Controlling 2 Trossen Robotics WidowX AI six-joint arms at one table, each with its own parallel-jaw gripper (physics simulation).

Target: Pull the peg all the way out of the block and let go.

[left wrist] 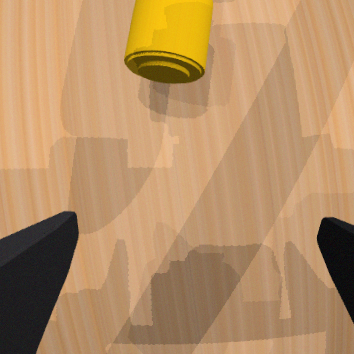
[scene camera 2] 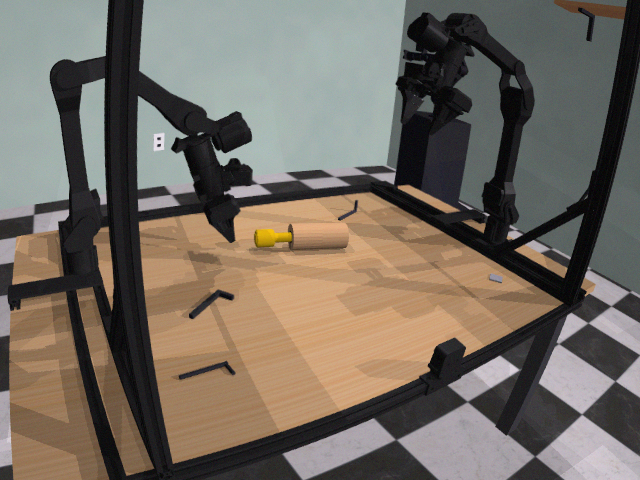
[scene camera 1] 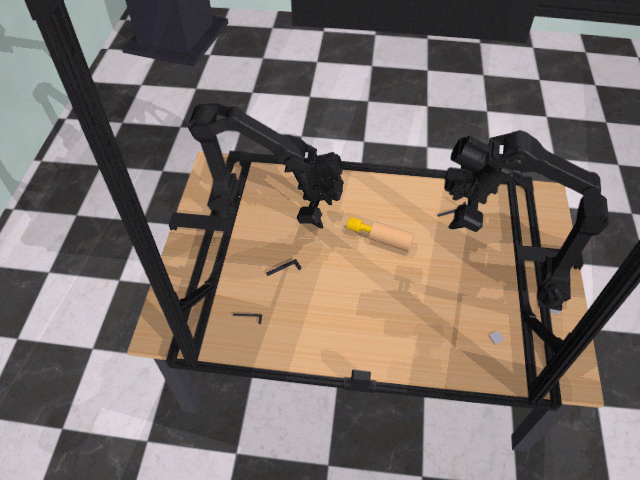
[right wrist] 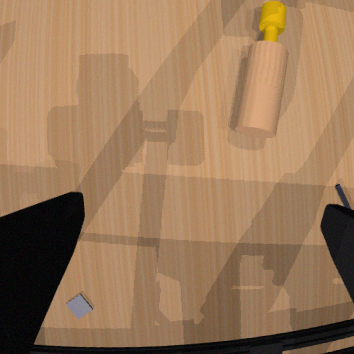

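Seen in the pictures: left gripper, fingertip midpoint: (left wrist: 202,227) (scene camera 2: 227,232) (scene camera 1: 326,216); right gripper, fingertip midpoint: (scene camera 2: 415,128) (scene camera 1: 452,213) (right wrist: 207,211); left arm's base, origin of the base link: (scene camera 2: 81,270) (scene camera 1: 223,212); right arm's base, origin of the base link: (scene camera 2: 494,239) (scene camera 1: 549,298).
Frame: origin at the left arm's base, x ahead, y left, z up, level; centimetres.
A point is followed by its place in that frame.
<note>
The yellow peg (scene camera 1: 354,224) {x 39.8, y 5.5, z 2.2 cm} (scene camera 2: 265,238) {x 39.2, y 4.9, z 1.5 cm} (left wrist: 170,35) {x 38.5, y 6.5, z 2.6 cm} (right wrist: 273,17) {x 40.8, y 6.1, z 2.6 cm} has a wide head and a thinner shaft that enters the left end of the block. The block (scene camera 1: 391,236) {x 51.2, y 3.7, z 3.1 cm} (scene camera 2: 319,236) {x 50.4, y 2.9, z 1.9 cm} (right wrist: 262,87) {x 51.9, y 4.7, z 3.6 cm} is a light wooden cylinder lying on its side on the table. My left gripper (scene camera 1: 325,213) {x 31.2, y 5.1, z 3.4 cm} (scene camera 2: 231,240) {x 31.2, y 5.1, z 3.4 cm} (left wrist: 202,227) {x 31.2, y 5.1, z 3.4 cm} is open and empty, pointing down above the table, a little to the left of the peg's head. My right gripper (scene camera 1: 454,211) {x 65.6, y -4.0, z 27.3 cm} (scene camera 2: 418,126) {x 65.6, y -4.0, z 27.3 cm} (right wrist: 207,211) {x 65.6, y -4.0, z 27.3 cm} is open and empty, high above the table, to the right of the block.
Two black L-shaped keys (scene camera 1: 283,267) {x 23.9, y -12.9, z -1.3 cm} (scene camera 2: 206,369) {x 20.2, y -30.3, z -1.4 cm} lie at the left. Another black key (scene camera 1: 448,212) {x 65.7, y 21.5, z -1.4 cm} (scene camera 2: 348,212) {x 66.6, y 22.3, z -1.1 cm} (right wrist: 343,195) {x 64.3, y 20.7, z -1.3 cm} lies behind the block. A small grey square (scene camera 1: 496,337) {x 85.1, y -17.3, z -1.7 cm} (scene camera 2: 495,278) {x 84.6, y -17.5, z -1.6 cm} (right wrist: 79,305) {x 84.9, y -17.1, z -1.6 cm} lies front right. A black box (scene camera 1: 360,379) {x 53.9, y -41.2, z 3.4 cm} (scene camera 2: 447,356) {x 52.1, y -41.6, z 3.0 cm} stands on the front rail.
</note>
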